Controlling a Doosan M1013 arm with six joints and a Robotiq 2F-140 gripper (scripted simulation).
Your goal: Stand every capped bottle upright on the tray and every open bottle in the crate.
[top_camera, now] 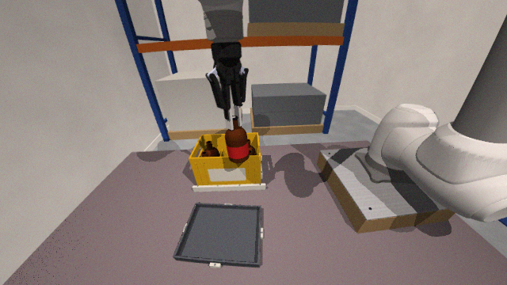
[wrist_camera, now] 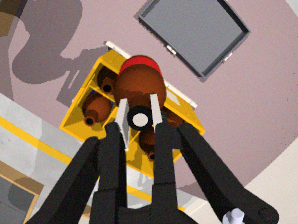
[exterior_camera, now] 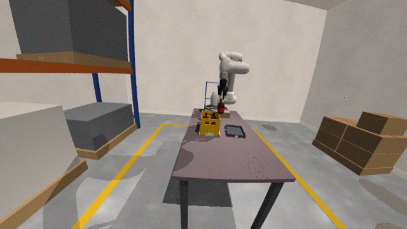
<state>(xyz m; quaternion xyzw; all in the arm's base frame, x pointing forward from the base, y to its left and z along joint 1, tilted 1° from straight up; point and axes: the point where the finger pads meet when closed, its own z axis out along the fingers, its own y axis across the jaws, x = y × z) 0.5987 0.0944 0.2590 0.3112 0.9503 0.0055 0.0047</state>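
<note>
My gripper is now 8 cm above the brown capped bottle. Round my hand: yellow crate 7 cm ahead, 10 cm to the right, 26 cm below; dark grey tray 3 cm ahead, 18 cm to the left, 33 cm below.
</note>
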